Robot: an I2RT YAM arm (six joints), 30 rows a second.
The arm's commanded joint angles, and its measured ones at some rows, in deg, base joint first. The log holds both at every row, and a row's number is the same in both.
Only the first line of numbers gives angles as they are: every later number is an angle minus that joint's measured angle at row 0.
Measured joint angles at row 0:
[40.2, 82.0, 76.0, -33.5, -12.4, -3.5]
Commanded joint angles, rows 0 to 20:
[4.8, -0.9, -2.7, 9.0, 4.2, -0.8]
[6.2, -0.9, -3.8, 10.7, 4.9, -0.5]
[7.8, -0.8, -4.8, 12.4, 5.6, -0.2]
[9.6, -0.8, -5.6, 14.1, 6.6, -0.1]
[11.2, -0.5, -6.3, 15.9, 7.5, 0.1]
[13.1, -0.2, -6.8, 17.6, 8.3, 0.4]
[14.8, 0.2, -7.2, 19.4, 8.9, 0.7]
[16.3, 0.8, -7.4, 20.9, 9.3, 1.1]
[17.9, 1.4, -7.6, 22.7, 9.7, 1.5]
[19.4, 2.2, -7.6, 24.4, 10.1, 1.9]
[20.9, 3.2, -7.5, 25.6, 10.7, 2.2]
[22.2, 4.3, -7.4, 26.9, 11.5, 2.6]
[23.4, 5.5, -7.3, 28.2, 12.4, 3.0]
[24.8, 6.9, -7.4, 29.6, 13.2, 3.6]
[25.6, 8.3, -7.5, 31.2, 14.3, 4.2]
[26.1, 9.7, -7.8, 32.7, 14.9, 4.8]
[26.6, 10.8, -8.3, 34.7, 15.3, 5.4]
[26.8, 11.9, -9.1, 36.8, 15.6, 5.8]
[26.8, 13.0, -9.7, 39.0, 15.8, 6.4]
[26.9, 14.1, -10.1, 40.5, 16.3, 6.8]
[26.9, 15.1, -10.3, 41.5, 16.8, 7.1]
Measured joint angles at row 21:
[26.9, 12.3, -9.4, 28.4, 12.0, 4.2]
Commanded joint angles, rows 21 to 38:
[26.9, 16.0, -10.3, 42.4, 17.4, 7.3]
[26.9, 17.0, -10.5, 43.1, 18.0, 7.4]
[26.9, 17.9, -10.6, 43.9, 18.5, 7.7]
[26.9, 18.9, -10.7, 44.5, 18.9, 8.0]
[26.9, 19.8, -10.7, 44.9, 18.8, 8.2]
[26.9, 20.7, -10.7, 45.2, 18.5, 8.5]
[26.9, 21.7, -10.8, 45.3, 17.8, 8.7]
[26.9, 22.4, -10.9, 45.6, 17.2, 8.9]
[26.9, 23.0, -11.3, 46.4, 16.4, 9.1]
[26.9, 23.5, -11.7, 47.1, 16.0, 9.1]
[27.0, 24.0, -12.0, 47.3, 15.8, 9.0]
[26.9, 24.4, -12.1, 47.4, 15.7, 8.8]
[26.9, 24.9, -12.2, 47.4, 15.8, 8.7]
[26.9, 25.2, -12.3, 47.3, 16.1, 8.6]
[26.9, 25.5, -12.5, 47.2, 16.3, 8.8]
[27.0, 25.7, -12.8, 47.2, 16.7, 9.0]
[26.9, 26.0, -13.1, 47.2, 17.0, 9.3]
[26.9, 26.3, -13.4, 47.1, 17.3, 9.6]
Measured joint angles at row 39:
[26.8, 25.5, -13.0, 41.2, 16.0, 8.2]
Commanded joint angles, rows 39 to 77:
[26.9, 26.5, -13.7, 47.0, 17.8, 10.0]
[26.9, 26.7, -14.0, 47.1, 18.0, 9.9]
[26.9, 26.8, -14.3, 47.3, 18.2, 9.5]
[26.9, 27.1, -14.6, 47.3, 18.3, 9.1]
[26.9, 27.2, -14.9, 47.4, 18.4, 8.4]
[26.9, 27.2, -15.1, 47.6, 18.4, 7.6]
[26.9, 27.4, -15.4, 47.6, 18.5, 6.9]
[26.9, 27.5, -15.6, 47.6, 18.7, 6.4]
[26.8, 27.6, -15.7, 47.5, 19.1, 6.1]
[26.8, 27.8, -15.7, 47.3, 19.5, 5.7]
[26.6, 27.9, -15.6, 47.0, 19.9, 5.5]
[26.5, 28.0, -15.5, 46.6, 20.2, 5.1]
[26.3, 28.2, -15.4, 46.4, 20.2, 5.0]
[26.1, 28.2, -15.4, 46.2, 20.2, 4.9]
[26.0, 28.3, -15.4, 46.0, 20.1, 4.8]
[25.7, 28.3, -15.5, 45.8, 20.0, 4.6]
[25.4, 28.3, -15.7, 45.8, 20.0, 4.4]
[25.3, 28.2, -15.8, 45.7, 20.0, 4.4]
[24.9, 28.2, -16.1, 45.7, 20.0, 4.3]
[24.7, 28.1, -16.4, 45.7, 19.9, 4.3]
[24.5, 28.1, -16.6, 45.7, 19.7, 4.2]
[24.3, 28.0, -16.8, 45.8, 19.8, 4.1]
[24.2, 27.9, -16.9, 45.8, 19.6, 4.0]
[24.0, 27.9, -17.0, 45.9, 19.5, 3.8]
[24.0, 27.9, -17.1, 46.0, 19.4, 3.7]
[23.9, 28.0, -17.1, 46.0, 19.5, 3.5]
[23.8, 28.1, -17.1, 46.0, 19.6, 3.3]
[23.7, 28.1, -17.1, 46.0, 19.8, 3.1]
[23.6, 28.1, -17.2, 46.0, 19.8, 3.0]
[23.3, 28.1, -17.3, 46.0, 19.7, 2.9]
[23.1, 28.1, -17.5, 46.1, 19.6, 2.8]
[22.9, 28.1, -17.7, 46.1, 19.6, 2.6]
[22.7, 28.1, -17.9, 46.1, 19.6, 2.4]
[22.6, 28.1, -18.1, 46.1, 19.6, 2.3]
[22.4, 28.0, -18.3, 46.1, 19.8, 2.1]
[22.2, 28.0, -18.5, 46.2, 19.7, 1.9]
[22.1, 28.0, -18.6, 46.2, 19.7, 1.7]
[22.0, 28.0, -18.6, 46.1, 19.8, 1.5]
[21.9, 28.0, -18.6, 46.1, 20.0, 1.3]
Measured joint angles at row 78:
[23.4, 27.1, -16.9, 47.6, 17.5, 3.3]
